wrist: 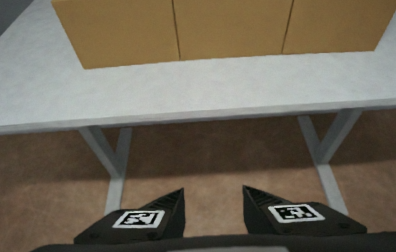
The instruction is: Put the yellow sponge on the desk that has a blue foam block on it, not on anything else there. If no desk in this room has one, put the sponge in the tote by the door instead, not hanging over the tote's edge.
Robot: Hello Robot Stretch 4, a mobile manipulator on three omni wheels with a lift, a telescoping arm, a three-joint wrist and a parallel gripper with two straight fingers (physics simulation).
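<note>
A desk (210, 87) with a pale grey top and grey legs stands ahead in the wrist view. Its front edge runs across the middle of the view. My gripper (213, 204) is at the bottom of the view, in front of the desk's front edge. Its two dark fingers stand apart, and brown floor shows between them, so it is open and empty. The yellow sponge, a blue foam block and the tote do not show in this view.
Three tan boxes or panels (227, 30) stand side by side in a row on the desk, set back from its front edge, their upper parts cut off by the view. Grey legs (115, 192) reach down at left and right to the brown floor (212, 150).
</note>
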